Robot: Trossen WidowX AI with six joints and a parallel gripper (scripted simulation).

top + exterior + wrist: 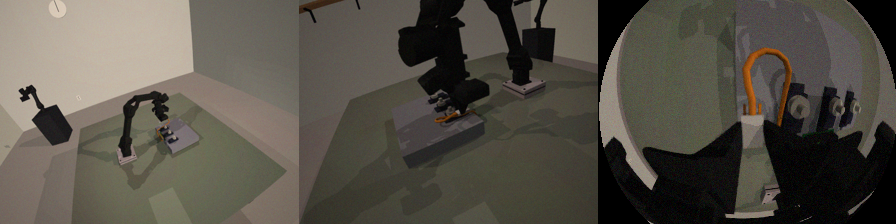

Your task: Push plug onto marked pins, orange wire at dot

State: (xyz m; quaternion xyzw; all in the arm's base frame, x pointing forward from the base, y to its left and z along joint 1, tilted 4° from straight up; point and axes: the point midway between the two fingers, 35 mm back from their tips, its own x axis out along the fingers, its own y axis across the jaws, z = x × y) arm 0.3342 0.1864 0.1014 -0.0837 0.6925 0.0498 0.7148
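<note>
The green band lies 40 mm behind my gripper tip, 110 mm to the right of it and 20 mm below it. Also, from my gripper tip: grey holder block: 120 mm ahead, 120 mm to the right, 70 mm below; then dark pin row: 30 mm behind, 140 mm to the right, 40 mm below.
</note>
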